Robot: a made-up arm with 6 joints.
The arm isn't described. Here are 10 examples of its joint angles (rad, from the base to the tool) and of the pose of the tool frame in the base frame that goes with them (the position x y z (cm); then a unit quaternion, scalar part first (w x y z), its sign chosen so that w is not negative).
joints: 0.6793 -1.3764 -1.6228 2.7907 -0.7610 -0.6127
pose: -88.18 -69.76 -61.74 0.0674 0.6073 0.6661 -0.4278
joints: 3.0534 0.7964 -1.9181 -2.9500 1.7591 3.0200
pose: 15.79 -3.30 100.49 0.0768 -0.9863 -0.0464 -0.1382
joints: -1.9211 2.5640 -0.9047 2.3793 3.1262 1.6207
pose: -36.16 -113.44 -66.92 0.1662 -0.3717 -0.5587 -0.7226
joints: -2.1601 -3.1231 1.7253 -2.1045 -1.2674 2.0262
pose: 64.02 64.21 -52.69 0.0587 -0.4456 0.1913 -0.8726
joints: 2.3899 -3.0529 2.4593 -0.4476 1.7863 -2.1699
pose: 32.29 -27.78 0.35 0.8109 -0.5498 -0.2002 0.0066
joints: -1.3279 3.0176 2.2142 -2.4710 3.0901 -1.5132
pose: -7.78 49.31 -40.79 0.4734 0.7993 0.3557 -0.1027
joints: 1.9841 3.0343 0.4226 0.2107 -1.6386 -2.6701
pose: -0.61 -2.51 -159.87 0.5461 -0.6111 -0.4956 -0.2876
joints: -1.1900 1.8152 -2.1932 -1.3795 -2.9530 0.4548
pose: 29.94 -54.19 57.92 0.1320 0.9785 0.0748 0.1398
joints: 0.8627 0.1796 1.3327 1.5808 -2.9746 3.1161
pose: 54.29 66.82 108.01 0.1917 -0.1854 -0.7038 0.6585
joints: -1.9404 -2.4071 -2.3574 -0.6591 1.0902 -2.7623
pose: -15.02 -28.77 -58.30 0.3999 0.4277 -0.8093 -0.0456
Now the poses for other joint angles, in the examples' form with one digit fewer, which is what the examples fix.
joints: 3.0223 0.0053 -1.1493 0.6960 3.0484 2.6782
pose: 61.5 -13.1 135.3 0.473 0.422 -0.704 -0.320
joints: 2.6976 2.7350 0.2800 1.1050 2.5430 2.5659
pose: -42.5 6.3 -140.6 0.446 0.103 0.309 -0.834
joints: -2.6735 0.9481 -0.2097 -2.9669 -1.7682 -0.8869
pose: -121.5 -69.8 118.4 0.320 0.627 -0.710 0.010
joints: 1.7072 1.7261 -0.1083 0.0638 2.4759 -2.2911
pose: -27.4 159.8 -12.1 0.430 0.803 0.381 -0.160
